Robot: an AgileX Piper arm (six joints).
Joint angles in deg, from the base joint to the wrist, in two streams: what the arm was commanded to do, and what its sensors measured. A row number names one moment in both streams.
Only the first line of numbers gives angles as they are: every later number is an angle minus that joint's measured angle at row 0.
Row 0, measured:
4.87 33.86 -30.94 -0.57 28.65 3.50
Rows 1 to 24, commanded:
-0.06 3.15 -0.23 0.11 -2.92 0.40
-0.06 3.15 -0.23 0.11 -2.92 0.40
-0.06 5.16 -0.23 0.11 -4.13 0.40
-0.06 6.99 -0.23 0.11 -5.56 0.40
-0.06 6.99 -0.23 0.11 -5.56 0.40
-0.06 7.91 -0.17 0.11 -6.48 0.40
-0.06 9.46 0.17 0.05 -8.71 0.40
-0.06 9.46 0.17 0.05 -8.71 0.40
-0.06 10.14 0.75 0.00 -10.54 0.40
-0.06 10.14 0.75 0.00 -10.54 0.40
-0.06 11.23 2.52 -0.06 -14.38 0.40
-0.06 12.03 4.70 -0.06 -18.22 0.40
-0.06 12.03 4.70 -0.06 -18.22 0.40
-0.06 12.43 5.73 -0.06 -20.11 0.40
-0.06 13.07 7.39 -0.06 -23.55 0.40
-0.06 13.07 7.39 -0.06 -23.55 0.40
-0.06 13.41 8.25 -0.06 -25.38 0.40
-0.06 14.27 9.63 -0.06 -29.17 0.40
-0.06 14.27 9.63 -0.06 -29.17 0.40
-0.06 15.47 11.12 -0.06 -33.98 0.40
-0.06 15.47 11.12 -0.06 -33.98 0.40
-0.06 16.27 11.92 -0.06 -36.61 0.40
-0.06 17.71 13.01 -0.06 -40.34 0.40
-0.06 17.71 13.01 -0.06 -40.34 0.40
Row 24, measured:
0.00 16.04 11.63 0.00 -33.75 0.00
